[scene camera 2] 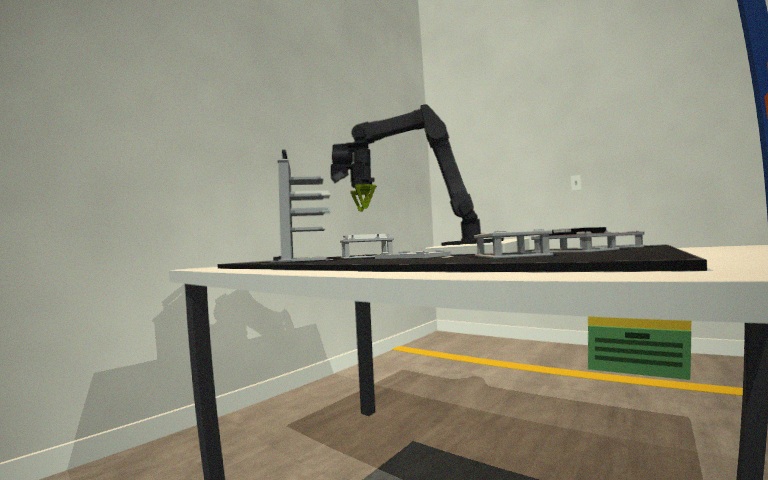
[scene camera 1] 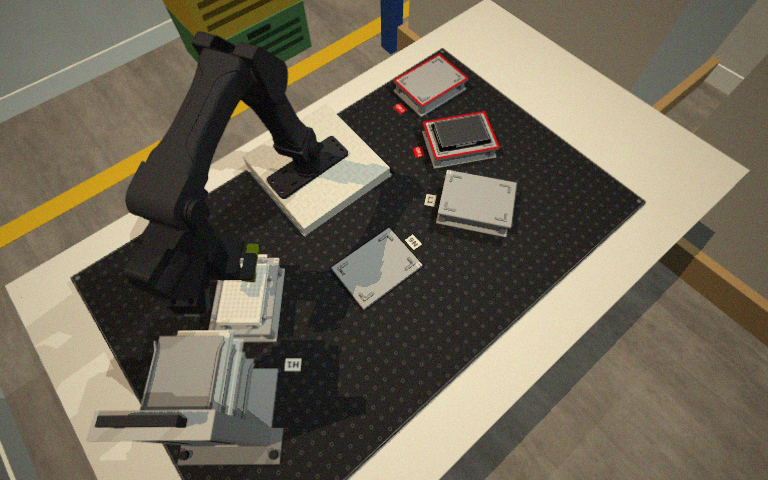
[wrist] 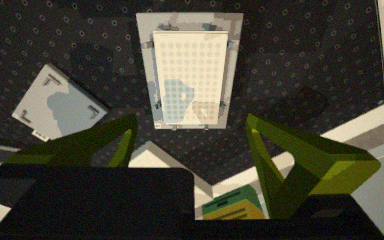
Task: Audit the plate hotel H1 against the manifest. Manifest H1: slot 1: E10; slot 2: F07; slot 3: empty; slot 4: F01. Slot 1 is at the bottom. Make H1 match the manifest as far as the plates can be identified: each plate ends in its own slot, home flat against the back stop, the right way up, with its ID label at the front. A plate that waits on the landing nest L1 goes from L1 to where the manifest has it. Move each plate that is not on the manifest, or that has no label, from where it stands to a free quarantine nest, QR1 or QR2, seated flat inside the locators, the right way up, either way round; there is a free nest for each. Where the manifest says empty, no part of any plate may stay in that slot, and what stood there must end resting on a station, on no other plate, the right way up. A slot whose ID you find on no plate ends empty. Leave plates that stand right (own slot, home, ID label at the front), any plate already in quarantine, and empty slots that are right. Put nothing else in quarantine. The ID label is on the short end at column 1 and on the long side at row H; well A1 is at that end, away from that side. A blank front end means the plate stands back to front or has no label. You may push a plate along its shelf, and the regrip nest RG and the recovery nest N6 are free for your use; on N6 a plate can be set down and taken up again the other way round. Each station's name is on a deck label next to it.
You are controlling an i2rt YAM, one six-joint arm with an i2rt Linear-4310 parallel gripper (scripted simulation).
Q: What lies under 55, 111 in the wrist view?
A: A recovery nest N6.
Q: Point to a regrip nest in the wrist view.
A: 147, 24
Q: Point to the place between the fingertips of my gripper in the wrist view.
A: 191, 119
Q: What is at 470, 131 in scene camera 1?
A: A dark plate.
